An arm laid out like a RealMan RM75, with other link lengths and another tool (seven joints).
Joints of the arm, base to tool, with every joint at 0 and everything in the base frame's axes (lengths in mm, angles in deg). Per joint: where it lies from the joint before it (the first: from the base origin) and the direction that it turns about. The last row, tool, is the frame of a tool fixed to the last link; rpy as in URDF.
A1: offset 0.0 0.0 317.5 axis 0 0 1
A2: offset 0.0 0.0 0.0 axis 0 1 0
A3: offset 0.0 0.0 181.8 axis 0 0 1
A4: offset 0.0 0.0 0.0 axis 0 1 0
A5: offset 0.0 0.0 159.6 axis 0 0 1
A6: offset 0.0 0.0 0.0 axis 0 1 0
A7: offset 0.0 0.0 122.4 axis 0 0 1
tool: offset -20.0 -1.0 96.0 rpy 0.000 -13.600 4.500
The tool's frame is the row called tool.
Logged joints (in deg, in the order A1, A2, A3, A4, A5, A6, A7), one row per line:
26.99, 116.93, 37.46, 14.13, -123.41, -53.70, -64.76
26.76, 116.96, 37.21, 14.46, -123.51, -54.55, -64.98
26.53, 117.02, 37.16, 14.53, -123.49, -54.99, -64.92
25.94, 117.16, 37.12, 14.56, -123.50, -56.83, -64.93
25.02, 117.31, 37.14, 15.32, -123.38, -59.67, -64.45
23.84, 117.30, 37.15, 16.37, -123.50, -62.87, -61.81
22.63, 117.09, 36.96, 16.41, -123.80, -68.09, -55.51
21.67, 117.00, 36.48, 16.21, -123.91, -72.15, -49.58
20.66, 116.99, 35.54, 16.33, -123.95, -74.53, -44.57
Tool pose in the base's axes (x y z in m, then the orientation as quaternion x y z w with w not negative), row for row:
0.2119, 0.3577, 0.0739, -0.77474, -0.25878, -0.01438, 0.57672
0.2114, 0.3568, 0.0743, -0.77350, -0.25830, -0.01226, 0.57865
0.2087, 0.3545, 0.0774, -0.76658, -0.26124, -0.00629, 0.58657
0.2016, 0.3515, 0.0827, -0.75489, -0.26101, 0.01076, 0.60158
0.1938, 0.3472, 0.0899, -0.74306, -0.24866, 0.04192, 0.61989
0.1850, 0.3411, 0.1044, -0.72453, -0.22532, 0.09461, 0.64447
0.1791, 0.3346, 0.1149, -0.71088, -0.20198, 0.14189, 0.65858
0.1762, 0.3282, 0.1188, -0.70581, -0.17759, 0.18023, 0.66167
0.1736, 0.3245, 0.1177, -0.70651, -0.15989, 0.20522, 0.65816
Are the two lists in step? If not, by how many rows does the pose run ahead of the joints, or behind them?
The pose runs 1 row ahead of the joints: the pose in row i belongs to the joints in row i + 1.
